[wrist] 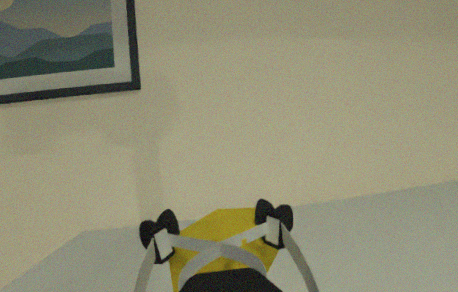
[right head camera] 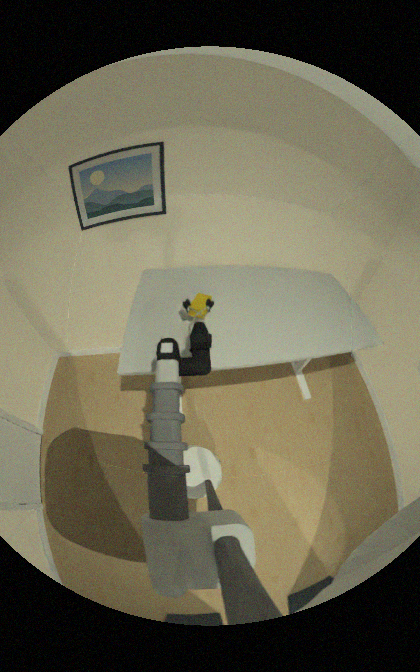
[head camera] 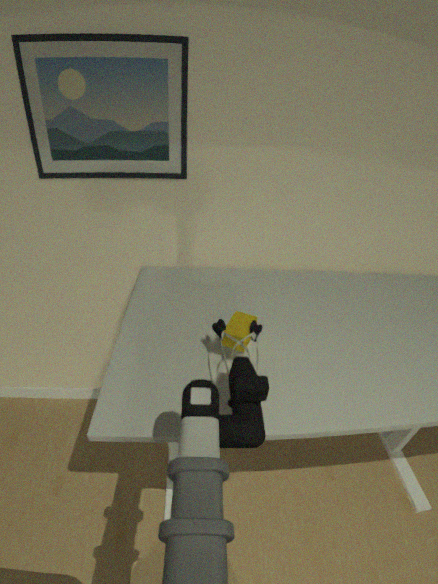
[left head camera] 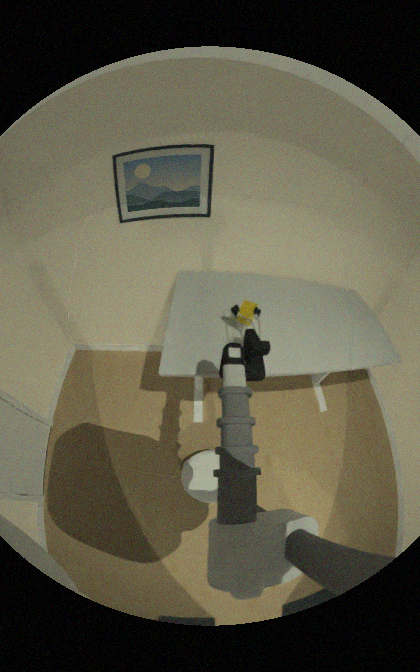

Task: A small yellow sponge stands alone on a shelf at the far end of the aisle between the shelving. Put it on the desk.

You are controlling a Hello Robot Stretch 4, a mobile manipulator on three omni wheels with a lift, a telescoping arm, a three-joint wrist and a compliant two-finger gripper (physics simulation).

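Frame: origin at the robot's base, x ahead, y left, z up, level; millimetres.
Seen in the pictures: gripper, between the fingertips: (wrist: 216, 220) (head camera: 236, 322).
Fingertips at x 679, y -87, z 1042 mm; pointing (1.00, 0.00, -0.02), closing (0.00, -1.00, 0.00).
A point is followed by its place in that frame.
The yellow sponge (head camera: 239, 327) @(x 658, y -93, z 1042 mm) (left head camera: 247, 311) (right head camera: 201, 304) (wrist: 220, 225) @(x 661, y -90, z 1042 mm) is held between the two black fingertips of my gripper (head camera: 237, 328) @(x 679, y -87, z 1042 mm) (left head camera: 246, 311) (right head camera: 199, 304) (wrist: 216, 220) @(x 679, y -87, z 1042 mm), which is shut on it. The sponge is tilted. Gripper and sponge are over the left half of the desk (head camera: 340, 350) @(x 701, y -423, z 922 mm) (left head camera: 320, 330) (right head camera: 280, 320) (wrist: 390, 240) @(x 857, y -371, z 922 mm), in from its front edge. A shadow lies on the desk top to the left of the fingers, apart from the sponge, so it appears to be above the surface. The height of the gap is hard to tell.
A framed mountain picture (head camera: 107, 110) @(x 1177, y 352, z 1517 mm) (left head camera: 163, 182) (right head camera: 119, 185) (wrist: 60, 45) @(x 1181, y 292, z 1430 mm) hangs on the wall behind the desk. The telescoping arm (head camera: 197, 510) @(x 208, y 0, z 1155 mm) (left head camera: 236, 435) (right head camera: 166, 432) reaches across the desk's front edge. White desk legs stand on the wooden floor below.
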